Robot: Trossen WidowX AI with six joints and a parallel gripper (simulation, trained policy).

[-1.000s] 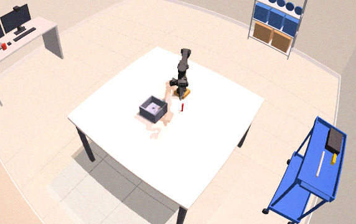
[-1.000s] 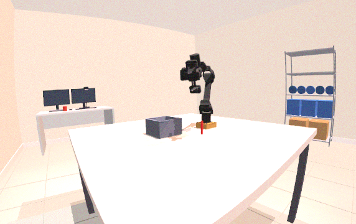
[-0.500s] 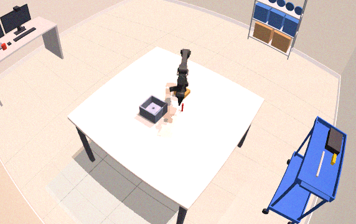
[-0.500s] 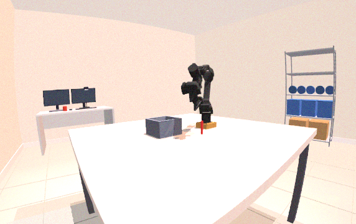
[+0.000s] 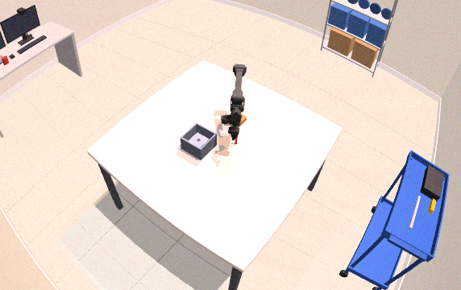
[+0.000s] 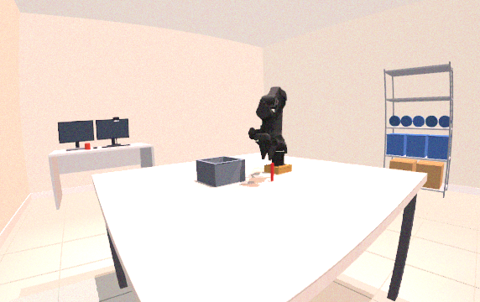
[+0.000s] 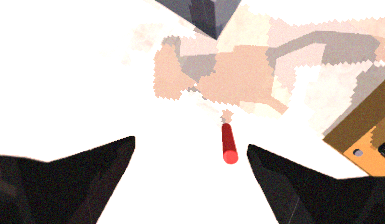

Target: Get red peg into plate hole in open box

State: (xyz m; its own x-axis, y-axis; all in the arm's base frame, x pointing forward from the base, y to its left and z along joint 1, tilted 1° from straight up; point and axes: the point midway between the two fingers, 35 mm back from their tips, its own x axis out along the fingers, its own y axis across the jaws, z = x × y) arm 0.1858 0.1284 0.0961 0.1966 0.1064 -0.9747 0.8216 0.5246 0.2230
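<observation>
Now: the red peg 40 mm behind my gripper tip and 60 mm below it. From my gripper tip the other things lie so: grey box: 140 mm ahead, 160 mm to the right, 70 mm below.
</observation>
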